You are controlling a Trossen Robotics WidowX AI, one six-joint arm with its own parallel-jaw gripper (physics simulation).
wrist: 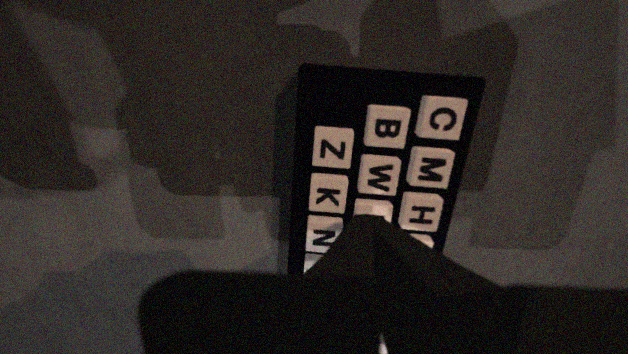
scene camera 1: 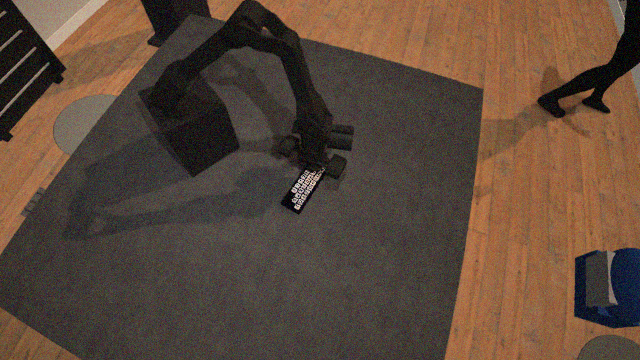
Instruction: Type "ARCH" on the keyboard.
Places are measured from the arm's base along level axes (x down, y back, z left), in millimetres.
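Where they show: gripper, between the fingertips: (wrist: 364,226) (scene camera 1: 312,171); arm's base, origin of its link: (scene camera 1: 174,111).
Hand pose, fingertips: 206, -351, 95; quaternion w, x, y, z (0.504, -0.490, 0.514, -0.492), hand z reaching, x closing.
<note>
Things, the pixels of their centre, and the offset from my fingertips, as dx, dy, dz. Level surfaces: height alone.
- black keyboard, middle of its body: (wrist: 357,291) (scene camera 1: 306,183) +13, +0, -39
- dark mat, height of its surface: dx +22
- C key, middle of its body: (wrist: 440,117) +7, -25, +37
- M key, middle of its body: (wrist: 429,167) +7, -23, +20
- H key, middle of its body: (wrist: 420,211) +7, -21, +3
The black keyboard (scene camera 1: 300,197) (wrist: 332,95) with pale letter keys lies on the dark mat (scene camera 1: 375,260). In the wrist view the C key (wrist: 441,119), M key (wrist: 430,168) and H key (wrist: 421,212) form the right row; B and W are in the middle row, and Z, K and N in the left row. My gripper (scene camera 1: 316,168) (wrist: 364,226) is shut and empty. Its tips overlap the key next to W in the middle row and hide that key's letter; contact cannot be told. The A key does not show in the wrist view, and R is not readable there.
The arm rises from a black block (scene camera 1: 205,137) at the mat's upper left. A dark drawer unit (scene camera 1: 27,62) stands at the far left. Dark legs (scene camera 1: 582,85) are at the upper right, and a blue object (scene camera 1: 625,280) is at the right, both on the wooden floor.
</note>
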